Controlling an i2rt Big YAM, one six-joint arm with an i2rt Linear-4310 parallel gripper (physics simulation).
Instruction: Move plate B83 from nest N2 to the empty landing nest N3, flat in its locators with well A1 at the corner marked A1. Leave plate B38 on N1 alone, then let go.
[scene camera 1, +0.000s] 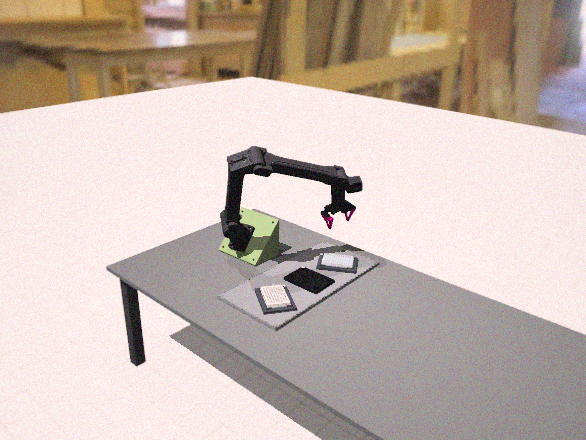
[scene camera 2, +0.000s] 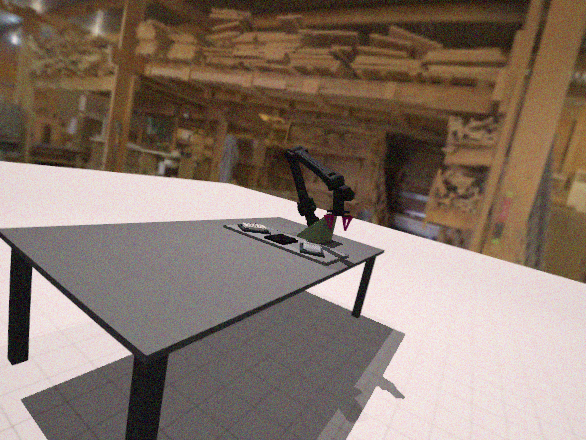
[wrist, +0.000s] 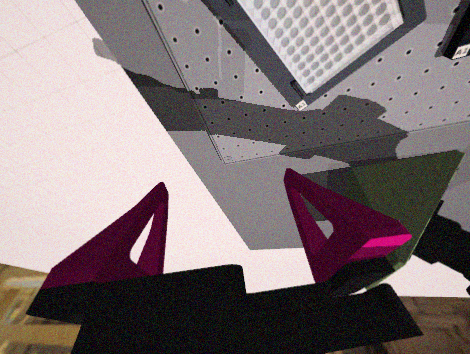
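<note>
My gripper (scene camera 1: 339, 223) (scene camera 2: 337, 229) (wrist: 226, 180) is open and empty, with magenta fingers pointing down, high above the board's far-right end in scene camera 1. Near it, a white plate (scene camera 1: 338, 260) (scene camera 2: 312, 246) (wrist: 330, 35) sits in a dark grey nest (scene camera 1: 337, 269) (wrist: 367, 55); an A1 tag (wrist: 301, 105) marks that nest's corner. A cream plate (scene camera 1: 275, 296) (scene camera 2: 254, 228) sits in the nest at the board's other end. Between them is an empty black nest (scene camera 1: 309, 280) (scene camera 2: 281, 239) (wrist: 457, 35), with its own A1 tag (wrist: 461, 51). Plate and nest names are not readable.
The nests stand on a thin perforated board (scene camera 1: 240, 295) (wrist: 390, 90) on the grey table (scene camera 1: 425, 325) (scene camera 2: 175, 280) (wrist: 220, 210). The green wedge base (scene camera 1: 270, 245) (scene camera 2: 317, 231) (wrist: 430, 185) of the arm stands beside the board. The arm's shadow crosses the board near the white plate.
</note>
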